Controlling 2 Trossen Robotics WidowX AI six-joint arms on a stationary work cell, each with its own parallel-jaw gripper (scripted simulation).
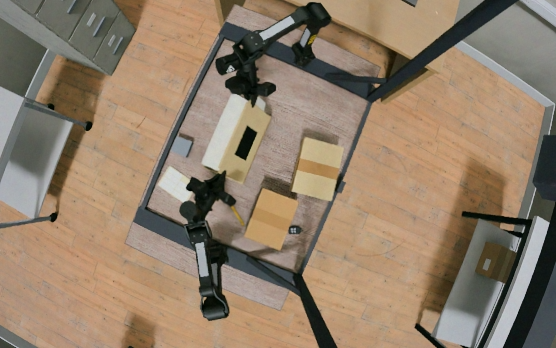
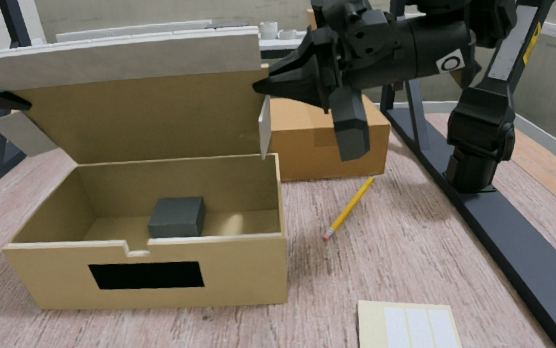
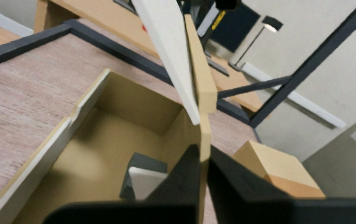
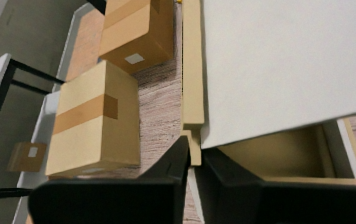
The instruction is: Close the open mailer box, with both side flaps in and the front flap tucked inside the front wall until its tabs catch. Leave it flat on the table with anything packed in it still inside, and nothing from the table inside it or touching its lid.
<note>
In view: the left gripper (image 2: 253,85), the right gripper (image 1: 252,107) and an orange-brown carton (image 2: 304,138).
The orange-brown carton shows as well in image 1 (image 1: 269,224). The left gripper also shows in image 1 (image 1: 224,170) and in image 3 (image 3: 200,151). The right gripper shows as well in image 4 (image 4: 190,142). Image 3 misses the orange-brown carton: it is out of frame.
</note>
